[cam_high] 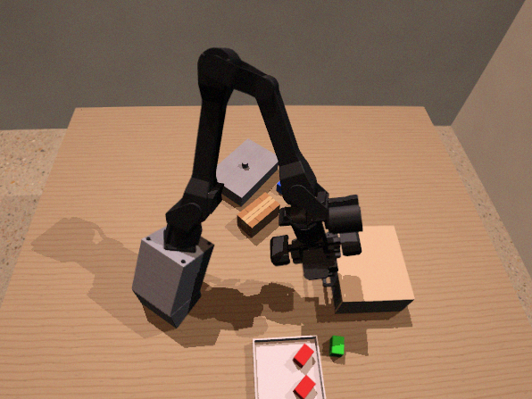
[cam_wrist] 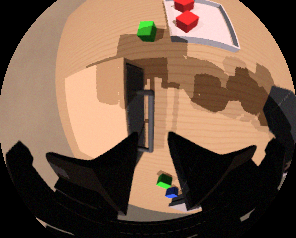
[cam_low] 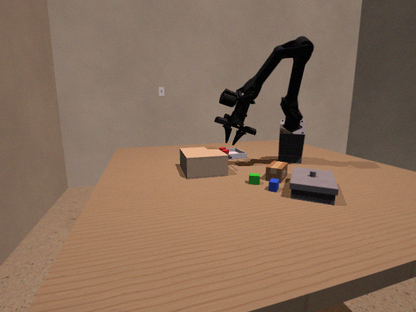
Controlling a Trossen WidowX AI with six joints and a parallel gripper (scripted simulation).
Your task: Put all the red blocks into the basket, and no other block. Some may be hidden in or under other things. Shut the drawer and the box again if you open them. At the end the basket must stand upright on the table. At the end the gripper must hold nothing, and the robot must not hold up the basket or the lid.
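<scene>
Right now the drawer is 12 cm ahead of my hand and 10 cm below it. The rest, counted from my hand: tan drawer cabinet: 15 cm ahead, 10 cm below; white tray: 21 cm to the right, 13 cm below, 8 cm behind; brown crate: 19 cm to the left, 11 cm below, 11 cm behind.
</scene>
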